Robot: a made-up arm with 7 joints.
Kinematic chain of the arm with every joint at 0, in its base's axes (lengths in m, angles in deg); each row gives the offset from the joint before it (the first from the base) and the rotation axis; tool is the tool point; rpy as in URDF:
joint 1: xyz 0.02 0.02 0.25 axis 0 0.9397 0.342
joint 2: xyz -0.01 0 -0.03 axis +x
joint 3: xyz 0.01 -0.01 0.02 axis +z
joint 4: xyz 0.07 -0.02 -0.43 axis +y
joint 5: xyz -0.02 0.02 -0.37 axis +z
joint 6: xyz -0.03 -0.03 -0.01 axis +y
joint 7: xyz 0 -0.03 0 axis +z
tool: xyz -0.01 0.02 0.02 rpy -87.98 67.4 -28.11
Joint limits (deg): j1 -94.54..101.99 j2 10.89..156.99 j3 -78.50..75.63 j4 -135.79..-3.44 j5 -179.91..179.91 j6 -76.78..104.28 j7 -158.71..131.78
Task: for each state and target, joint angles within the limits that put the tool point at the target. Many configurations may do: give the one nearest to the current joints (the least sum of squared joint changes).
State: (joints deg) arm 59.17 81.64 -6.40 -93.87 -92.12 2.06 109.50
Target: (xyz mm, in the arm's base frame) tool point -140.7 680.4 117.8
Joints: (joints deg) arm 88.84 76.34 24.84 -79.44 -96.20 3.48 108.49
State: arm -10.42 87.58 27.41 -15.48 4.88 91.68 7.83
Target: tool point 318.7 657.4 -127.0
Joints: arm -13.15 58.31 21.49 -17.60 5.92 87.95 11.79
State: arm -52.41 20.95 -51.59 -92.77 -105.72 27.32 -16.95
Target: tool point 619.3 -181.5 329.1
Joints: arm -66.73 31.34 -36.62 -95.13 -106.95 26.63 -16.25
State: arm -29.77 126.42 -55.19 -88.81 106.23 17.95 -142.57
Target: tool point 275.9 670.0 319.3
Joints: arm -23.22 125.37 -67.02 -58.16 105.45 21.59 -140.74
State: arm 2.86 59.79 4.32 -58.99 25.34 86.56 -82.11
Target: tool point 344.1 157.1 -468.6
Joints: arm 1.44 23.36 -14.30 -49.20 23.43 89.67 -84.24
